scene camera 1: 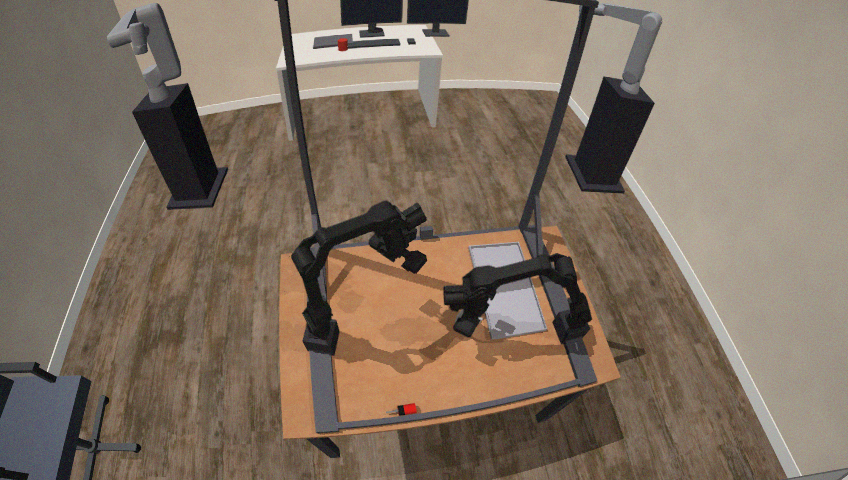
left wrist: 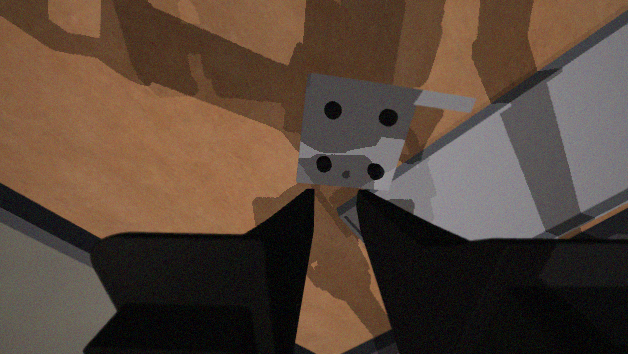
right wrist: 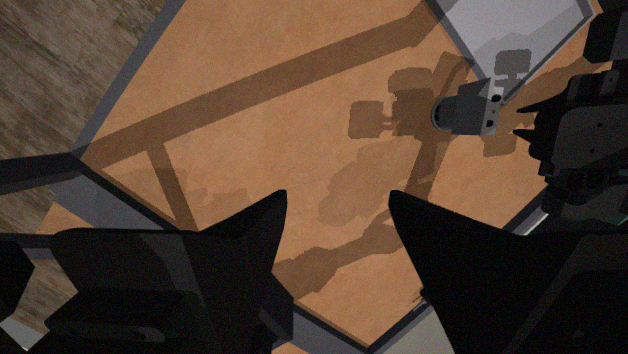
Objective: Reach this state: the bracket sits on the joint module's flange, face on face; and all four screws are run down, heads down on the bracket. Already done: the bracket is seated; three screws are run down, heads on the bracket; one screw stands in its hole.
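Places are measured from the left arm's base along level axes (x ahead, y left, z up), in centimetres.
Pixels of known places: left gripper, fingertip midpoint: [scene camera 1: 473, 320] [left wrist: 335, 197] [right wrist: 517, 120]; right gripper, fingertip midpoint: [scene camera 1: 401, 265] [right wrist: 337, 197]; left arm's base at its link origin: [scene camera 1: 574, 320]; right arm's base at its link origin: [scene camera 1: 319, 330].
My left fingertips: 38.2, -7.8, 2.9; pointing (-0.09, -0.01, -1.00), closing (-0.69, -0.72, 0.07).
Note:
Ahead of a thing's pixels: the offset from my left fingertips to its top centre, as dx, dy, dz. "*": to the spot under its first point.
The grey bracket [left wrist: 352, 134] [right wrist: 489, 111] sits against the end of the dark grey joint module {* +3.2, -4.6, -3.0} [right wrist: 462, 117]. In the left wrist view its plate shows four round black screw heads: one at upper left [left wrist: 333, 110], one at upper right [left wrist: 388, 117], one at lower left [left wrist: 324, 164] and one at lower right [left wrist: 375, 171]. I cannot tell which stands higher. My left gripper [left wrist: 335, 197] [right wrist: 517, 120] is empty and partly open, its fingertips facing the plate across a small gap. My right gripper [right wrist: 337, 197] is open and empty, away from the module. The left arm hides the module in the scene view.
A pale grey tray {-20.1, -16.1, -9.0} [scene camera 1: 499, 253] [left wrist: 475, 182] [right wrist: 482, 25] lies beside the module, partly under the left arm. A red and black screwdriver {+29.3, +23.6, -7.2} [scene camera 1: 407, 409] lies near the table's front edge. A small grey block {+5.1, -46.2, -4.9} [scene camera 1: 426, 231] stands at the back edge. Frame posts rise at the back.

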